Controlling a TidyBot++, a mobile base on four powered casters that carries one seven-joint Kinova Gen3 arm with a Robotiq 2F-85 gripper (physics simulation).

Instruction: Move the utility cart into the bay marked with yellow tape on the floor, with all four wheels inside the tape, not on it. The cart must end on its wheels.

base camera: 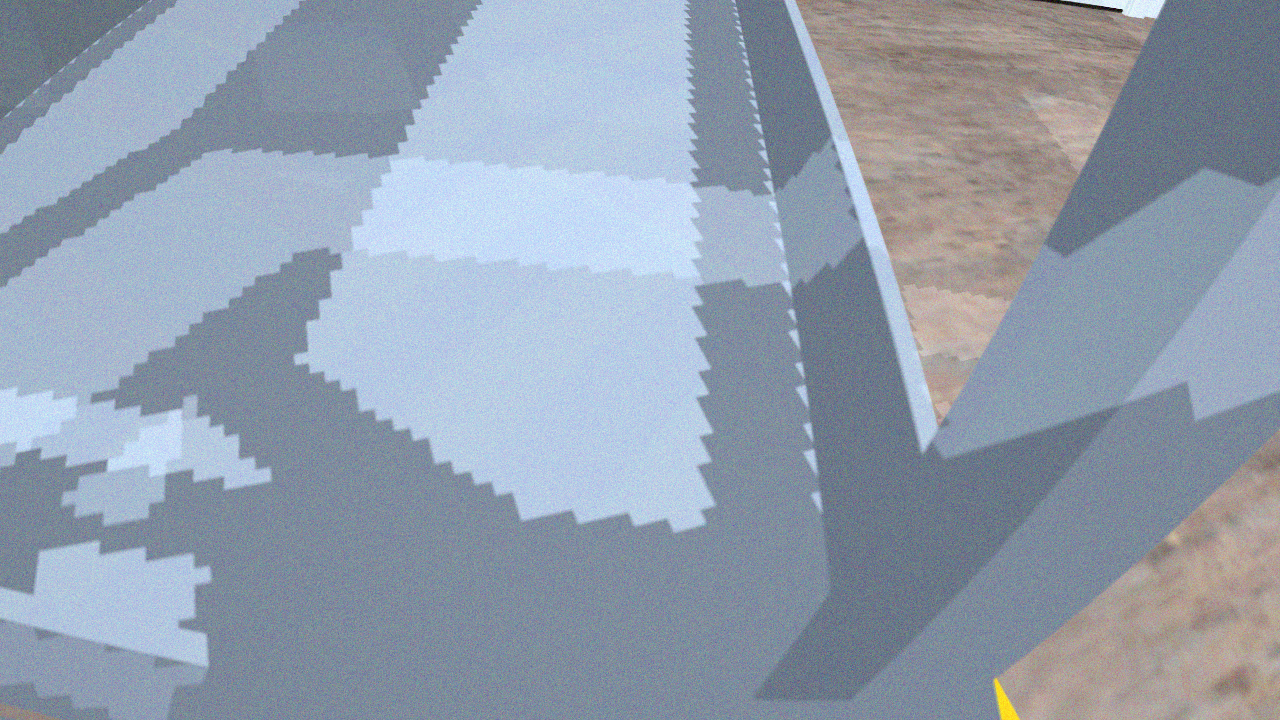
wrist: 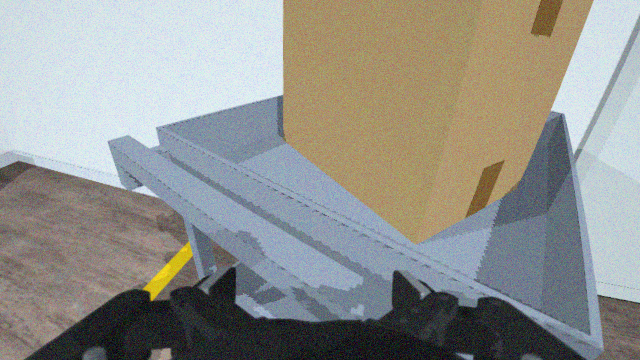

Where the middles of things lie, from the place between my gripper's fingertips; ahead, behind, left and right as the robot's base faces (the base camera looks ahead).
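There is the cardboard box [wrist: 426,119], and measured from my hand I find it 8 cm to the left, 32 cm ahead and 6 cm above.
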